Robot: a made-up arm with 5 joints. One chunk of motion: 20 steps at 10 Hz.
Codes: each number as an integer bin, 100 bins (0 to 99) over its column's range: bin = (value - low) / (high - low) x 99, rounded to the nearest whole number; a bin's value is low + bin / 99 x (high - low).
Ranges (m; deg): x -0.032..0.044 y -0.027..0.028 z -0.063..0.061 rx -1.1..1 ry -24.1..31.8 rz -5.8..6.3
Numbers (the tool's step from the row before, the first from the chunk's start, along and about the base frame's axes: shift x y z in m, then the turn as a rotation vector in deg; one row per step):
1: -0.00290 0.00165 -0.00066 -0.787 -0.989 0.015
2: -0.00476 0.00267 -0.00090 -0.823 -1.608 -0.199
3: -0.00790 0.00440 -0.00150 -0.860 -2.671 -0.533
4: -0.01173 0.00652 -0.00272 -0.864 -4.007 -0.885
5: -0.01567 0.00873 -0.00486 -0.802 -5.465 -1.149
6: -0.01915 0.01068 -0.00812 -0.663 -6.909 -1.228
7: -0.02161 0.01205 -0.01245 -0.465 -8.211 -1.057
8: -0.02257 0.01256 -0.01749 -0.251 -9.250 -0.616
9: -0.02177 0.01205 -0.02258 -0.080 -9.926 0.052
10: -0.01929 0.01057 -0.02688 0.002 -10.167 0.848
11: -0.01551 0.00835 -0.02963 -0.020 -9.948 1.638
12: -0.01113 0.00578 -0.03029 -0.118 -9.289 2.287
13: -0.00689 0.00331 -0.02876 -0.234 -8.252 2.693
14: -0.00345 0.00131 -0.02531 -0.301 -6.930 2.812
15: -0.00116 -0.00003 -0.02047 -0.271 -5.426 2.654
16: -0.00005 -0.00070 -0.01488 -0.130 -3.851 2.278
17: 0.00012 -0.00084 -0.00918 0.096 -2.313 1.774
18: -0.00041 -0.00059 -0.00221 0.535 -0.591 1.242
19: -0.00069 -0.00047 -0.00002 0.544 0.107 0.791
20: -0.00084 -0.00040 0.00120 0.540 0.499 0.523
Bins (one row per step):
1: 38 52 50 15 41 48
2: 35 53 50 13 40 46
3: 31 57 49 11 38 43
4: 26 60 48 11 36 40
5: 21 64 46 14 33 38
6: 17 68 44 21 30 37
7: 14 70 40 30 28 39
8: 12 71 36 40 26 42
9: 13 70 32 48 25 48
10: 17 68 29 52 25 54
11: 21 64 27 51 25 61
12: 27 59 26 46 26 66
13: 33 55 27 41 28 69
14: 37 51 30 38 30 70
15: 40 49 34 39 33 69
16: 42 47 38 46 36 66
17: 42 47 43 56 39 62
18: 41 48 49 77 42 58
19: 41 48 50 78 43 54
20: 41 48 51 77 44 52

